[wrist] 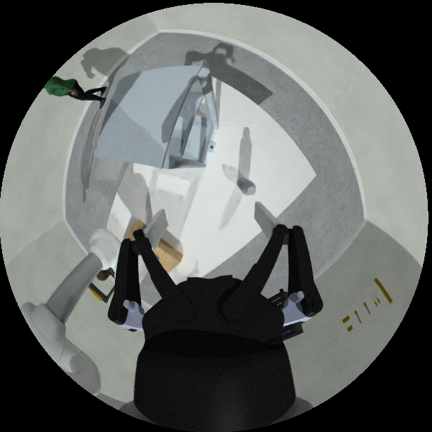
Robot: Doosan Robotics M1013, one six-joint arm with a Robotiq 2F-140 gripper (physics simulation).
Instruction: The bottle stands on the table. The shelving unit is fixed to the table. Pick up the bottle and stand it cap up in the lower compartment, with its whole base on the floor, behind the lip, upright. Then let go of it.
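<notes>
The grey-blue bottle (246, 186) stands on the white table (280, 165), right of the middle of the wrist view, seen nearly from above with its cap end toward the camera. My gripper (209, 212) is open and empty, its two finger pads wide apart. The bottle is beyond the fingertips, nearer the right finger, and touches neither. The light blue shelving unit (145, 100) stands to the upper left of the bottle. Its top board and part of its open side show; the floor of its lower compartment is largely hidden.
A white rectangle (172, 185) lies on the table in front of the unit. A tan wooden block or board (170, 257) is at the lower left, partly behind the left finger. The pale robot arm (75, 287) reaches in at left. A figure in green (61, 86) stands beyond the table.
</notes>
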